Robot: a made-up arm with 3 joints. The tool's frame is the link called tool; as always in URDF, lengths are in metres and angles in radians. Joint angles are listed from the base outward.
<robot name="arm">
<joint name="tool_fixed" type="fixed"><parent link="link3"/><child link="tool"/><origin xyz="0.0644 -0.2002 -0.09" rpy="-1.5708 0 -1.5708"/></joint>
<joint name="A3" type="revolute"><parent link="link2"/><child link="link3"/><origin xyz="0.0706 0.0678 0.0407" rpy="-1.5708 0 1.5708"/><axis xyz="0 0 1"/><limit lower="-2.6" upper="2.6"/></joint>
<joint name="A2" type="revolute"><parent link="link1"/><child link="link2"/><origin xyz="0.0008 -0.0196 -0.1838" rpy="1.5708 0 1.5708"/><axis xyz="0 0 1"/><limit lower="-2.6" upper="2.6"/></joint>
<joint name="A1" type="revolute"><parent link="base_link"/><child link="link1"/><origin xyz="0 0 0.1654"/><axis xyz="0 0 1"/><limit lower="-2.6" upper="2.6"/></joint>
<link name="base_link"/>
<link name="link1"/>
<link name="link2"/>
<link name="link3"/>
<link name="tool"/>
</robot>
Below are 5 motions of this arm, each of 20 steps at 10 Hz.
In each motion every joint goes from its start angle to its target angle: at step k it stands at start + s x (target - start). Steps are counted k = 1, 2, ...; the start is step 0. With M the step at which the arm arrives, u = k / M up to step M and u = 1 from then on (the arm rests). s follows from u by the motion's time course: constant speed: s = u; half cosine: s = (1 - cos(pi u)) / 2; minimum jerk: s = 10 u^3 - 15 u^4 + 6 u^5.
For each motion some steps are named. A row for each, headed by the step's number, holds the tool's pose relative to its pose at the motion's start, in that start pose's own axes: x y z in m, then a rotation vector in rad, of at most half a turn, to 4 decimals.
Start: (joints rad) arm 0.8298 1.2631 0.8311
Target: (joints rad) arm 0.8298 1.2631 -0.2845
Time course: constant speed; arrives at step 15
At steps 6, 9, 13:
6: 0.0082 0.0000 -0.0927 0.0000 0.4462 0.0000
9: -0.0032 0.0000 -0.1381 0.0000 0.6694 0.0000
13: -0.0335 0.0000 -0.1926 0.0000 0.9669 0.0000

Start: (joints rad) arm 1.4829 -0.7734 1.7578
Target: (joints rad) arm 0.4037 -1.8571 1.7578
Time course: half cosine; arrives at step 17
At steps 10, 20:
10: -0.2021 0.1104 -0.1360 -0.1778 0.6302 0.7077
20: -0.3348 0.1080 -0.1274 -0.0997 1.0925 1.0085

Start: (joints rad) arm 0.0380 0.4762 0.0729
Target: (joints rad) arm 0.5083 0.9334 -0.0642
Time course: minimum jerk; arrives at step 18
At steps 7, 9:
7: -0.0040 0.0092 -0.0024 0.1424 0.1135 0.1129
9: -0.0060 0.0153 -0.0058 0.2352 0.1992 0.1870

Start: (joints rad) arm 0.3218 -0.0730 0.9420
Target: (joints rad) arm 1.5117 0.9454 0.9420
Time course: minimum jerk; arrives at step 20
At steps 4, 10, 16, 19, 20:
4: 0.0017 -0.0090 0.0139 0.0904 -0.0030 -0.0072
10: 0.0242 -0.0931 0.0493 0.7688 0.1086 -0.0516
16: 0.0548 -0.1206 -0.0249 1.3646 0.4593 -0.0633
19: 0.0570 -0.1157 -0.0386 1.4300 0.5215 -0.0612
20: 0.0571 -0.1156 -0.0388 1.4313 0.5228 -0.0612

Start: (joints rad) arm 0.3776 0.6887 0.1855
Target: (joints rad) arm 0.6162 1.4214 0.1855
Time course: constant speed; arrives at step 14
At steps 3, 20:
3: 0.0045 -0.0193 0.0151 0.1611 0.0355 0.0073
20: 0.0363 -0.1087 0.0210 0.7388 0.2123 -0.0162

